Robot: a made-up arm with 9 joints. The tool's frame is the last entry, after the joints.
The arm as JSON. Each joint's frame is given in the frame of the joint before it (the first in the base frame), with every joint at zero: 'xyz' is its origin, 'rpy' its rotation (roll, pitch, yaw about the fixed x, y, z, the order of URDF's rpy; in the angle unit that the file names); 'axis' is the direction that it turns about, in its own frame. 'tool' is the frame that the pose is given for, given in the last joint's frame.
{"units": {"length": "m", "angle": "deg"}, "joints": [
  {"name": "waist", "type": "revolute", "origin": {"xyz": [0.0, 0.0, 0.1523], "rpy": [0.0, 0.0, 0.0]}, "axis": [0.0, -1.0, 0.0]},
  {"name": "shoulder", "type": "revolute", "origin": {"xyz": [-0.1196, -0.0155, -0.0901], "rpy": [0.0, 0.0, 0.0]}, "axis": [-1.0, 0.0, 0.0]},
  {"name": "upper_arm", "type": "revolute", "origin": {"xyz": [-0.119, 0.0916, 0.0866], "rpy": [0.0, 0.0, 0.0]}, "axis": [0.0, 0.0, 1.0]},
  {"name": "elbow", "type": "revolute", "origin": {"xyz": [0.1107, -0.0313, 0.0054], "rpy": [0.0, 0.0, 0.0]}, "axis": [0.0, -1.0, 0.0]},
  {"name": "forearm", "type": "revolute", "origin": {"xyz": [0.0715, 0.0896, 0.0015], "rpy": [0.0, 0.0, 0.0]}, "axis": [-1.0, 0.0, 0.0]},
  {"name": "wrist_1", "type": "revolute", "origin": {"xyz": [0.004, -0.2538, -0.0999], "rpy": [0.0, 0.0, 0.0]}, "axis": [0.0, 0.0, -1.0]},
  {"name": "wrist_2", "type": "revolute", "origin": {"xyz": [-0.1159, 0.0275, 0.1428], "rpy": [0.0, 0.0, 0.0]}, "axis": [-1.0, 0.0, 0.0]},
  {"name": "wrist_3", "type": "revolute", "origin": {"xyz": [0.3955, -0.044, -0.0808], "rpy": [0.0, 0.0, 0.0]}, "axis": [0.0, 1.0, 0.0]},
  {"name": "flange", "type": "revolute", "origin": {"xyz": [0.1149, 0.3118, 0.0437], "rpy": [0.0, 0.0, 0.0]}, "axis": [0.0, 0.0, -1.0]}
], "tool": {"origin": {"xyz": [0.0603, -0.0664, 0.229], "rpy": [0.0, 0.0, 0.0]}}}
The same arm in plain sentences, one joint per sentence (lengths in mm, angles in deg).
The arm has nine revolute joints in a row. What follows holds with every joint at zero, and every direction is one of the base frame's.
Joint 1 sits 152.3 mm along +z from the base frame's origin and turns about -y.
Joint 2 sits 119.6 mm along -x and 15.5 mm along -y and 90.1 mm along -z from joint 1 and turns about -x.
Joint 3 sits 119 mm along -x and 91.6 mm along +y and 86.6 mm along +z from joint 2 and turns about +z.
Joint 4 sits 110.7 mm along +x and 31.3 mm along -y and 5.4 mm along +z from joint 3 and turns about -y.
Joint 5 sits 71.5 mm along +x and 89.6 mm along +y and 1.5 mm along +z from joint 4 and turns about -x.
Joint 6 sits 4 mm along +x and 253.8 mm along -y and 99.9 mm along -z from joint 5 and turns about -z.
Joint 7 sits 115.9 mm along -x and 27.5 mm along +y and 142.8 mm along +z from joint 6 and turns about -x.
Joint 8 sits 395.5 mm along +x and 44 mm along -y and 80.8 mm along -z from joint 7 and turns about +y.
Joint 9 sits 114.9 mm along +x and 311.8 mm along +y and 43.7 mm along +z from joint 8 and turns about -z.
The tool frame, which is the frame that the pose is given for, sits 60.3 mm along +x and 66.4 mm along -y and 229 mm along +z from joint 9; its axes are parallel to the base frame's.

